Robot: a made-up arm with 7 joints. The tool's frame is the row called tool. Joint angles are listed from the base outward.
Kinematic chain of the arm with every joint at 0, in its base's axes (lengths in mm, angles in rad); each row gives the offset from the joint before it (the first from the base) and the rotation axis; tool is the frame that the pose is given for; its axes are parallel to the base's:
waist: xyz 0 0 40 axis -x
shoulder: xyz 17 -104 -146 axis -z
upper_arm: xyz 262 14 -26 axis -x
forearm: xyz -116 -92 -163 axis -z
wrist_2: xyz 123 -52 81 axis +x
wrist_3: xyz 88 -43 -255 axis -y
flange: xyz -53 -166 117 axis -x
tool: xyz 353 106 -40
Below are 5 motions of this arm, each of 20 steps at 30 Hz.
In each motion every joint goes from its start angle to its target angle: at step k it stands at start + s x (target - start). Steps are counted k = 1, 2, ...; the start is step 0. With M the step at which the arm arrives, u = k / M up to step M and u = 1 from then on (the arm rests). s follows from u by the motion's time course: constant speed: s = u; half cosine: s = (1 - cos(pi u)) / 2; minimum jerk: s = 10 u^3 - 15 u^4 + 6 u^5.
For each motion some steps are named. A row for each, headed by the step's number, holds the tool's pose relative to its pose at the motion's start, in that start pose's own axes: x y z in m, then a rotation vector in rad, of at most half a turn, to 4 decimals.
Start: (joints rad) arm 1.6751 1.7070 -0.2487 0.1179 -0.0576 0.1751 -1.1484
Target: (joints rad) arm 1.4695 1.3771 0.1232 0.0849 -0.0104 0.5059 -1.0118
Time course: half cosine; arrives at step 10
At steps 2, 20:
2: -0.0056 0.0087 -0.0120 -0.0427 0.0286 0.0259
20: -0.0823 0.0866 -0.1497 -0.3323 0.3263 0.3405

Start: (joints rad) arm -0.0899 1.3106 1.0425 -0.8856 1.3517 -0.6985 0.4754
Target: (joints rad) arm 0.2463 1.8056 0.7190 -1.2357 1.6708 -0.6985 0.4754
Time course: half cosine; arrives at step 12
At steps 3, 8, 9, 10, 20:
3: -0.0052 0.0243 0.0179 0.0744 -0.0543 0.0436
8: -0.0564 0.1284 0.1502 0.3006 -0.3292 0.2548
9: -0.0721 0.1461 0.1788 0.3247 -0.3816 0.2957
10: -0.0858 0.1596 0.2011 0.3400 -0.4223 0.3278
20: -0.0984 0.1710 0.2200 0.3508 -0.4569 0.3554

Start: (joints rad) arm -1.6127 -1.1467 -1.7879 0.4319 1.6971 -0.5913 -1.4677
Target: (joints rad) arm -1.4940 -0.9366 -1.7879 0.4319 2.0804 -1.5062 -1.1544
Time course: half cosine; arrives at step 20
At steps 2, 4, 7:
2: 0.0063 -0.0069 -0.0085 -0.0022 0.0130 -0.0204
4: 0.0233 -0.0274 -0.0344 -0.0098 0.0523 -0.0792
7: 0.0558 -0.0807 -0.1060 -0.0383 0.1604 -0.2237

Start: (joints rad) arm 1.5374 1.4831 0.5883 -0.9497 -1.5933 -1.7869 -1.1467
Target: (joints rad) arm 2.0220 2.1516 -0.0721 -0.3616 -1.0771 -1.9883 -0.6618
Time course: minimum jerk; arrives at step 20
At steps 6, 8, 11, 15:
6: 0.1208 -0.1247 -0.1396 -0.0183 0.2574 -0.1631
8: 0.1793 -0.2419 -0.2893 -0.0099 0.5157 -0.2852
11: 0.1547 -0.3960 -0.5637 0.0770 0.9974 -0.4088
15: -0.0049 -0.4194 -0.8034 0.2927 1.5157 -0.3773

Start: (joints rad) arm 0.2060 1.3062 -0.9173 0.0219 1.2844 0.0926 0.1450
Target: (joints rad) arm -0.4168 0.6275 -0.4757 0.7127 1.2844 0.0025 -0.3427
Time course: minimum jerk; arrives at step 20
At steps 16, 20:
16: -0.4244 -0.4604 0.1694 0.0647 -0.2360 -0.7793
20: -0.4534 -0.4712 0.1745 0.0702 -0.2493 -0.8109

